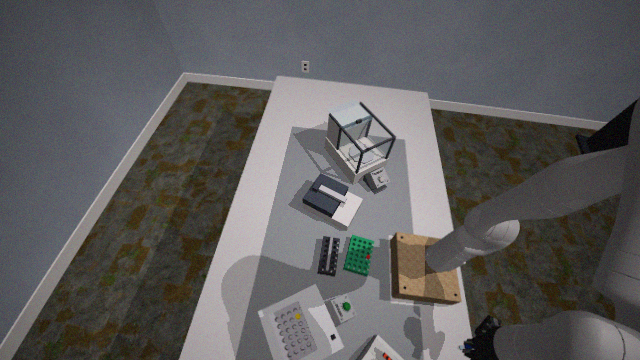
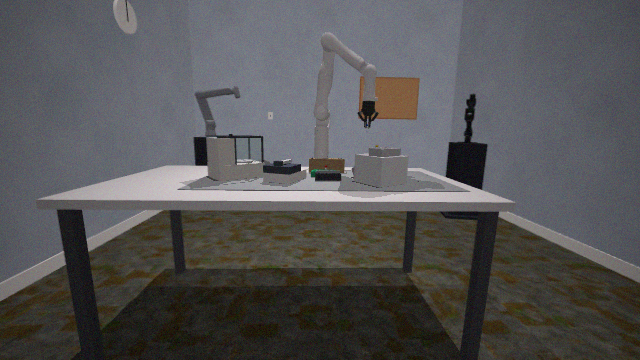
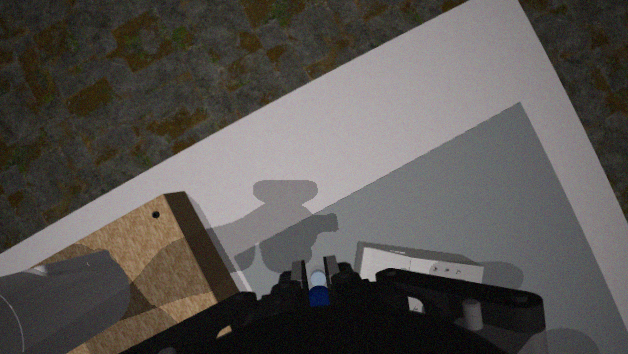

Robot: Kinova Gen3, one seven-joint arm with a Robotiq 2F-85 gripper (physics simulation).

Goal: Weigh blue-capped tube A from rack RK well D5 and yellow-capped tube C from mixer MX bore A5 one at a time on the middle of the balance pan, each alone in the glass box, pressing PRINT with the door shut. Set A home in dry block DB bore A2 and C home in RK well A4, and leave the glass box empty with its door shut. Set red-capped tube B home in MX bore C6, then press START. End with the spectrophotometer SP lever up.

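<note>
My gripper is shut on blue-capped tube A, high above the table's right side. Yellow-capped tube C sits in the grey-white mixer MX. Red-capped tube B sits in the green rack RK. The balance pan shows no tube; the glass box has a glass panel at its upper left, and its door state is unclear. The black block has two rows of holes. The navy-and-white device has its white bar lying flat.
The PRINT box stands beside the balance; the box with the green START button stands beside the mixer. A wooden block stands under the arm's base. A white device with red markings is partly cut off.
</note>
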